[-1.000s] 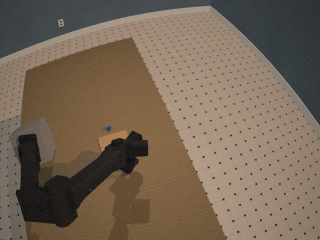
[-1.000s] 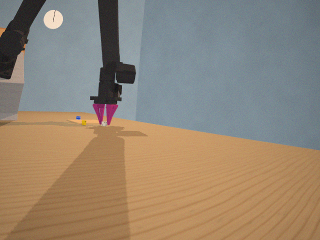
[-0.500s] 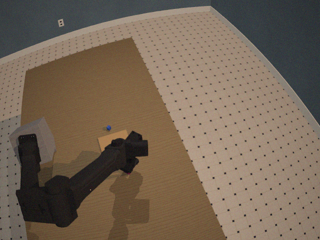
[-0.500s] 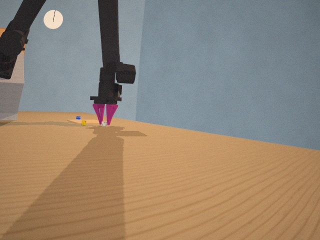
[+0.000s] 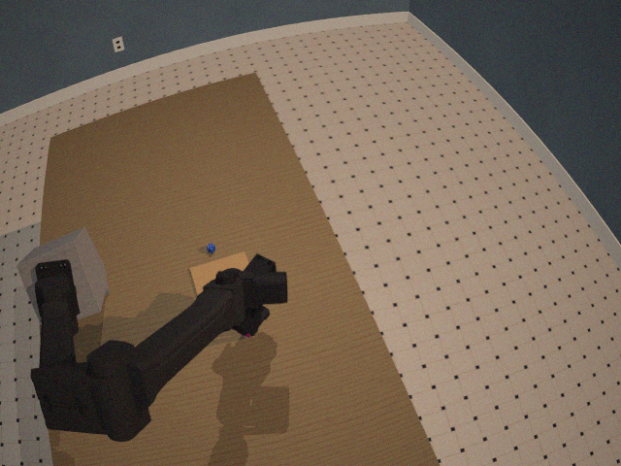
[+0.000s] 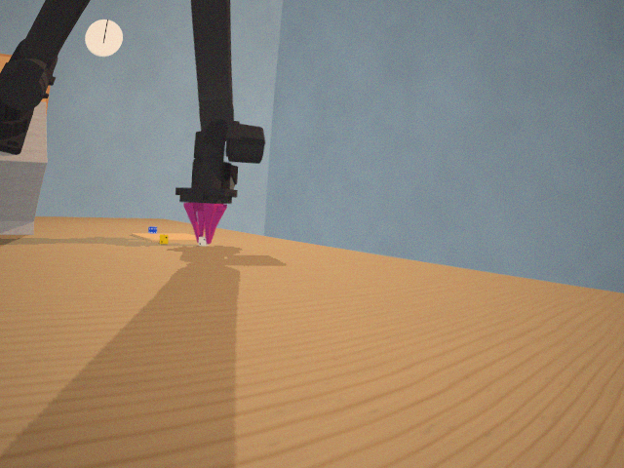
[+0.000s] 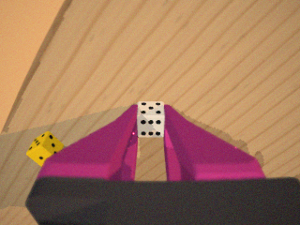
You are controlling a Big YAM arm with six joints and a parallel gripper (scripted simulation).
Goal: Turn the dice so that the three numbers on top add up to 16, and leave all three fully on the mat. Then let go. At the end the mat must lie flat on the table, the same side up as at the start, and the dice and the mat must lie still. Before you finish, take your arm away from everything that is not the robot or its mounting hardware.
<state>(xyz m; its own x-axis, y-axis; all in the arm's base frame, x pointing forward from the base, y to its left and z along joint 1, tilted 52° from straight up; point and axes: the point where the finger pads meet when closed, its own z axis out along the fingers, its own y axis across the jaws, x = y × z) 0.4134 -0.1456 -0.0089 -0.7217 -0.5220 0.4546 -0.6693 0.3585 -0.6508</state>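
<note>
My hand is 2 cm past the mat, 14 cm to the right of it and 1 cm above it. Round my hand: white die: right at my hand; blue die: 3 cm behind, 24 cm to the left; yellow die: 7 cm behind, 3 cm to the left.
</note>
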